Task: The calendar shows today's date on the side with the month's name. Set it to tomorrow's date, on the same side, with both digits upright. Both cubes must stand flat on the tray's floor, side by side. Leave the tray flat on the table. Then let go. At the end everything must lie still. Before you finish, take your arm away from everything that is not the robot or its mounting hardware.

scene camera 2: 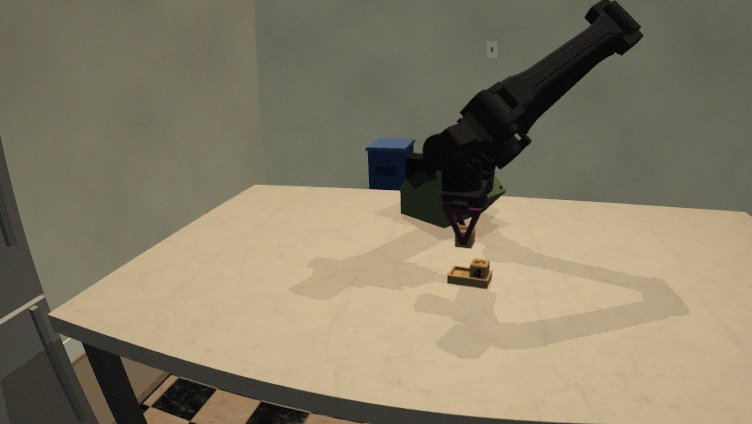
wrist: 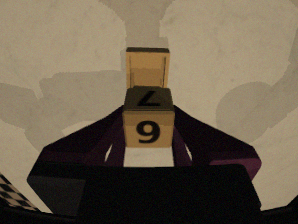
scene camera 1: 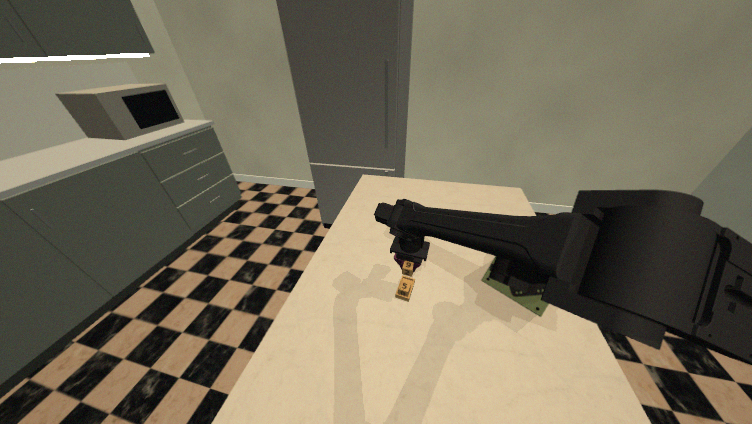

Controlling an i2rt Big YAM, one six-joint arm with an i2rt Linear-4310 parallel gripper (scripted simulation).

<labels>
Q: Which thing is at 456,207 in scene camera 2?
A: My gripper.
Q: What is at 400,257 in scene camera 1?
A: My gripper.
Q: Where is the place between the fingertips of my gripper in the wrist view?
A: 148,112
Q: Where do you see a cube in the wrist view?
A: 148,114
</labels>
